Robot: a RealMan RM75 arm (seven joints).
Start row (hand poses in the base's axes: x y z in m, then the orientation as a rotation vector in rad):
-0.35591 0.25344 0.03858 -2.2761 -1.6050 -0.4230
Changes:
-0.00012 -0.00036 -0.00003 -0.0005 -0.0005 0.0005
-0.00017 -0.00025 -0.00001 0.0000 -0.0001 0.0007
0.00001 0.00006 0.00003 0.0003 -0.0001 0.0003
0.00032 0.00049 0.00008 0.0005 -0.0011 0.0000
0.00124 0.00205 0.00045 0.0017 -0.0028 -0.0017
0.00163 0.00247 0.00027 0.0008 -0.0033 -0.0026
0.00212 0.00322 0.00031 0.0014 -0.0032 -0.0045
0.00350 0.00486 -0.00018 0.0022 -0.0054 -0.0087
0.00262 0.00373 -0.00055 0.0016 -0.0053 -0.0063
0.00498 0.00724 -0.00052 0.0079 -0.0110 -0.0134
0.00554 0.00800 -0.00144 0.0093 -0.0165 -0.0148
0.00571 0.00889 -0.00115 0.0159 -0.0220 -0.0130
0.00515 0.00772 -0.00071 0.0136 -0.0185 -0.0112
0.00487 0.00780 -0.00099 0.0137 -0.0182 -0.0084
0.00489 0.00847 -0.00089 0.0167 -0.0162 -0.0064
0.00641 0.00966 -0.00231 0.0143 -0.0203 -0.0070
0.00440 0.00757 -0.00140 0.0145 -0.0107 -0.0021
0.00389 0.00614 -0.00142 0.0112 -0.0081 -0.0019
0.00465 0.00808 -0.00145 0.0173 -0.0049 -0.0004
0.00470 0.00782 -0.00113 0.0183 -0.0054 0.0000
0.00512 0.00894 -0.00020 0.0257 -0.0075 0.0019
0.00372 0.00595 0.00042 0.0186 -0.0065 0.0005
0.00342 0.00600 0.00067 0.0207 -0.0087 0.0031
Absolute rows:
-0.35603 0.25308 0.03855 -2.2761 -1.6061 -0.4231
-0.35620 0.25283 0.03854 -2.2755 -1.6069 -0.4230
-0.35619 0.25289 0.03857 -2.2750 -1.6071 -0.4233
-0.35587 0.25338 0.03865 -2.2748 -1.6073 -0.4250
-0.35463 0.25543 0.03910 -2.2755 -1.6059 -0.4300
-0.35300 0.25790 0.03937 -2.2777 -1.6042 -0.4352
-0.35088 0.26112 0.03968 -2.2811 -1.6001 -0.4412
-0.34738 0.26598 0.03950 -2.2880 -1.5921 -0.4514
-0.34476 0.26971 0.03895 -2.2931 -1.5869 -0.4605
-0.33978 0.27695 0.03843 -2.3006 -1.5730 -0.4826
-0.33424 0.28495 0.03699 -2.3087 -1.5591 -0.5127
-0.32853 0.29384 0.03584 -2.3104 -1.5453 -0.5535
-0.32338 0.30156 0.03513 -2.3115 -1.5330 -0.5880
-0.31851 0.30936 0.03414 -2.3097 -1.5233 -0.6214
-0.31362 0.31783 0.03325 -2.3035 -1.5127 -0.6536
-0.30721 0.32749 0.03094 -2.2994 -1.5047 -0.6894
-0.30281 0.33506 0.02954 -2.2905 -1.4973 -0.7120
-0.29892 0.34120 0.02812 -2.2838 -1.4912 -0.7292
-0.29427 0.34928 0.02667 -2.2713 -1.4809 -0.7455
-0.28957 0.35710 0.02554 -2.2576 -1.4705 -0.7627
-0.28445 0.36604 0.02534 -2.2365 -1.4577 -0.7859
-0.28073 0.37199 0.02576 -2.2218 -1.4480 -0.8040
-0.27731 0.37799 0.02643 -2.2029 -1.4403 -0.8249

